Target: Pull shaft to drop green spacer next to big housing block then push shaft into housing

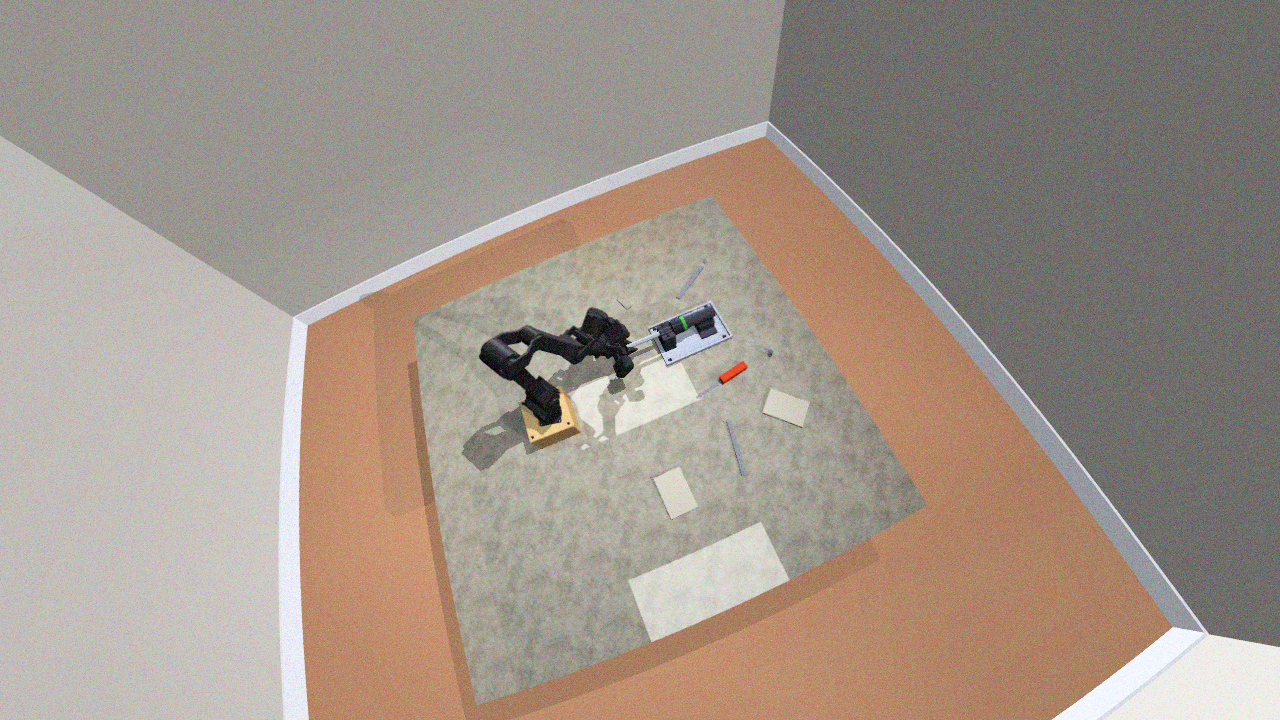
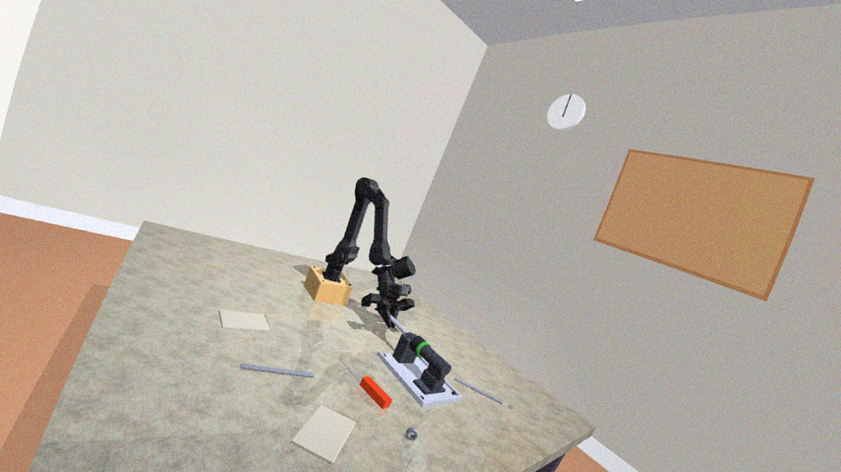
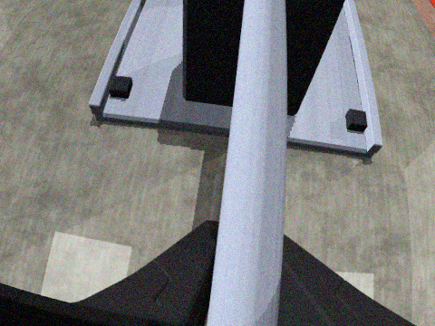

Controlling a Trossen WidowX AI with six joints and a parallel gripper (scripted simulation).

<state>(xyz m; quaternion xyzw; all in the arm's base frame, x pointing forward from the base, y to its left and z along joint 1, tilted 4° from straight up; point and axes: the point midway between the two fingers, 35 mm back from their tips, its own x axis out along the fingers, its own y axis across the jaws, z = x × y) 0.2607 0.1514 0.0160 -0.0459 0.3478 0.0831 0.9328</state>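
Right now the grey shaft is 60 mm ahead of my gripper tip, 10 mm to the left of it and 20 mm above it. The rest, counted from my gripper tip: fixture 190 mm ahead, 30 mm to the left, 10 mm below; green spacer 160 mm ahead, 30 mm to the left, 20 mm above.
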